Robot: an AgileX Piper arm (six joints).
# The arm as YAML. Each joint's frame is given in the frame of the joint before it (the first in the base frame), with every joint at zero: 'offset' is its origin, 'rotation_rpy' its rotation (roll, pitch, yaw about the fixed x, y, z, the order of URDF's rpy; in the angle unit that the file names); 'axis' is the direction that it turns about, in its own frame. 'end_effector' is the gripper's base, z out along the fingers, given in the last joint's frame.
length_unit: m
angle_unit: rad
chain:
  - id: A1
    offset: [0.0, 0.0, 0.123]
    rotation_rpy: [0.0, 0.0, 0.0]
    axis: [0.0, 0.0, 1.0]
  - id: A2
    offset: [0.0, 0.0, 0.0]
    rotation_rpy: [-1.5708, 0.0, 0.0]
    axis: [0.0, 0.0, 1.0]
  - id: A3
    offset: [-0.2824, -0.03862, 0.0]
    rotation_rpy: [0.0, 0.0, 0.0]
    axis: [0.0, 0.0, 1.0]
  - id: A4
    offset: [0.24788, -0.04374, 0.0]
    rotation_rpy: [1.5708, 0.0, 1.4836]
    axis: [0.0, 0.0, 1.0]
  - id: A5
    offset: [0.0, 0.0, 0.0]
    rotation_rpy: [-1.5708, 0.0, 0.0]
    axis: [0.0, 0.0, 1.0]
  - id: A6
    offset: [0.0, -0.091, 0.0]
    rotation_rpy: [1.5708, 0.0, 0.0]
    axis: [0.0, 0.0, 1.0]
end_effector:
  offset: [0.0, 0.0, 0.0]
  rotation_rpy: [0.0, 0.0, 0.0]
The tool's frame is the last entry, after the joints.
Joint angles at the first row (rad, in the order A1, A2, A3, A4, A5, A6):
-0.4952, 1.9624, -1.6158, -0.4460, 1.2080, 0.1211
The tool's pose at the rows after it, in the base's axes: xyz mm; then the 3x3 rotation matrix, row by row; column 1 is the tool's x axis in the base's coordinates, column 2 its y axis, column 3 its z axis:
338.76 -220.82 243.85; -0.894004 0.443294 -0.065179; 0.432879 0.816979 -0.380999; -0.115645 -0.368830 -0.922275
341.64 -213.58 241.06; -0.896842 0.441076 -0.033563; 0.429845 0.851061 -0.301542; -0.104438 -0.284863 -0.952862
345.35 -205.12 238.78; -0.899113 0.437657 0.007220; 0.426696 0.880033 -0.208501; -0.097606 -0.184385 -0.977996
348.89 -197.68 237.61; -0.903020 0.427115 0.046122; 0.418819 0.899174 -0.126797; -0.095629 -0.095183 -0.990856
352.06 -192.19 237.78; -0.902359 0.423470 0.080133; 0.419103 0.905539 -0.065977; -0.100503 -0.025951 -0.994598
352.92 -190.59 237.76; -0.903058 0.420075 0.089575; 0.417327 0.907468 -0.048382; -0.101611 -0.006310 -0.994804
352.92 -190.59 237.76; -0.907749 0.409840 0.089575; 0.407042 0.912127 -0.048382; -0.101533 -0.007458 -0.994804
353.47 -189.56 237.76; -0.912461 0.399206 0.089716; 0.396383 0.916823 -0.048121; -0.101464 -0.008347 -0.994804
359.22 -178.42 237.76; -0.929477 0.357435 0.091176; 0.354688 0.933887 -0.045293; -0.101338 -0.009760 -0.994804
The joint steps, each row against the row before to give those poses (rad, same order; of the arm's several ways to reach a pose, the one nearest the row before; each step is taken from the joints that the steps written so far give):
0.0000, 0.0000, -0.0063, 0.0442, 0.0045, -0.0204
0.0001, 0.0000, 0.0000, 0.0970, 0.0020, -0.0414
-0.0001, 0.0000, 0.0000, 0.1117, 0.0020, -0.0442
0.0000, 0.0000, 0.0000, 0.0974, 0.0013, -0.0428
0.0000, 0.0000, -0.0021, 0.0744, 0.0000, -0.0250
0.0000, 0.0000, 0.0000, 0.0213, 0.0000, -0.0092
0.0000, 0.0000, 0.0000, 0.0000, 0.0000, -0.0114
0.0029, 0.0000, 0.0001, 0.0000, 0.0000, -0.0087
0.0313, 0.0000, 0.0000, 0.0000, -0.0001, -0.0140

